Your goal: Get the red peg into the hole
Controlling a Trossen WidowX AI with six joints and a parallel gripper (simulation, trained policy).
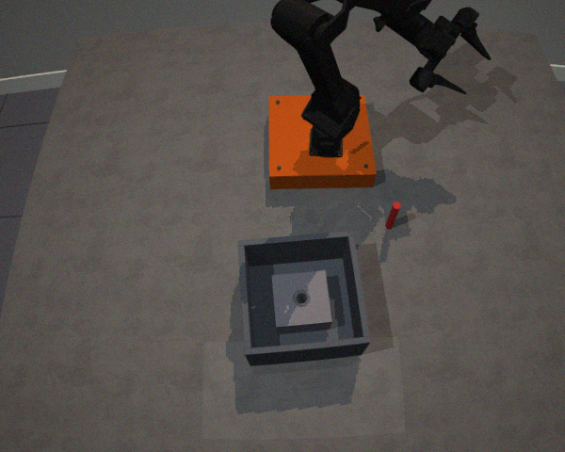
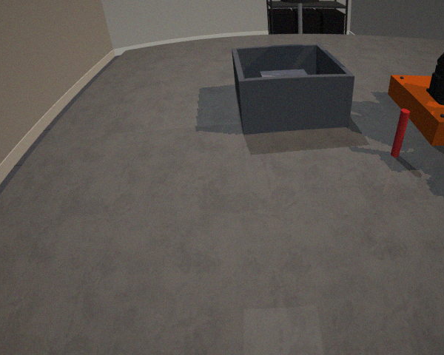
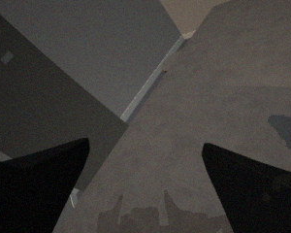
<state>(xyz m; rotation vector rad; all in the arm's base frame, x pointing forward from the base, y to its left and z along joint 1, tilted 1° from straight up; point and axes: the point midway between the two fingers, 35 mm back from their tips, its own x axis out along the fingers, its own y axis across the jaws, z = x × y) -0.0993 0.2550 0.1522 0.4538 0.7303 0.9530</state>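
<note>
The red peg is 23 cm ahead of my gripper tip, 16 cm to the right of it and 15 cm below it. The rest, counted from my gripper tip: light plate 41 cm ahead, 31 cm to the right, 14 cm below; then dark grey box 41 cm ahead, 31 cm to the right, 16 cm below.
</note>
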